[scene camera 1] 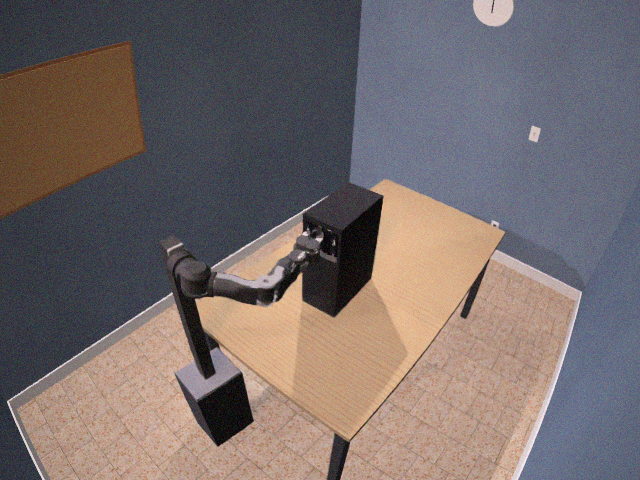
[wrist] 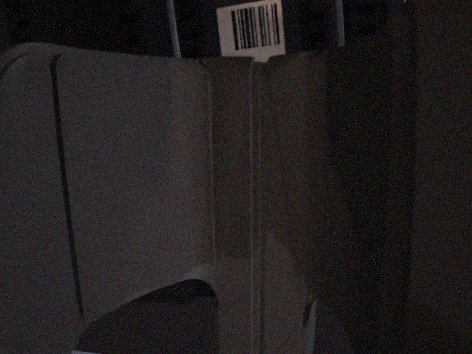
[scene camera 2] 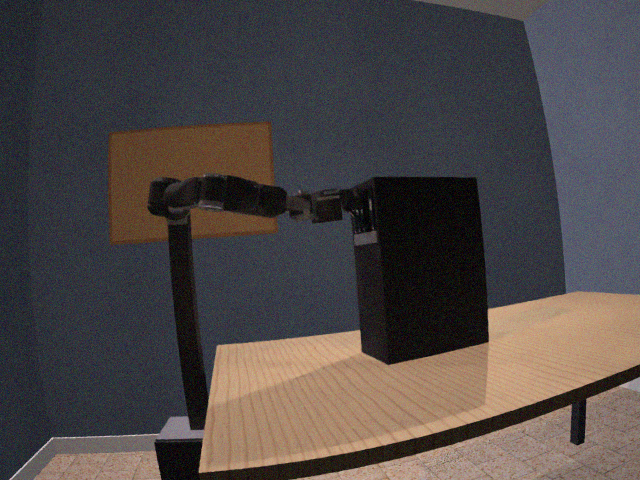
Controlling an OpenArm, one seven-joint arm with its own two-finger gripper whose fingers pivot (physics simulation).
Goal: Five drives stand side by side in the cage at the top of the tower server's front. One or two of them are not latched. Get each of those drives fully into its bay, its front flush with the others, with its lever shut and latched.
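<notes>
The black tower server (scene camera 1: 356, 253) (scene camera 2: 429, 268) stands upright on the table. Its drive cage (scene camera 1: 332, 242) (scene camera 2: 364, 219) is at the top of the front, with dark drives side by side and a light strip below them. My gripper (scene camera 1: 319, 235) (scene camera 2: 357, 196) (wrist: 277, 218) is shut with nothing between its fingers. Its tips are at the upper part of the cage, and the hand hides part of the drives. In the wrist view a white barcode label (wrist: 252, 31) on a drive front shows just past the fingertips, between two pale upright edges. Which levers are shut or latched cannot be told.
The wooden table (scene camera 1: 351, 372) (scene camera 2: 310, 408) bears the tower. The arm's post (scene camera 1: 191, 325) (scene camera 2: 183, 320) rises from a grey-topped block (scene camera 1: 222, 408) beside the table's near end. A cork board (scene camera 1: 72, 124) (scene camera 2: 232, 155) hangs on the dark wall behind the arm.
</notes>
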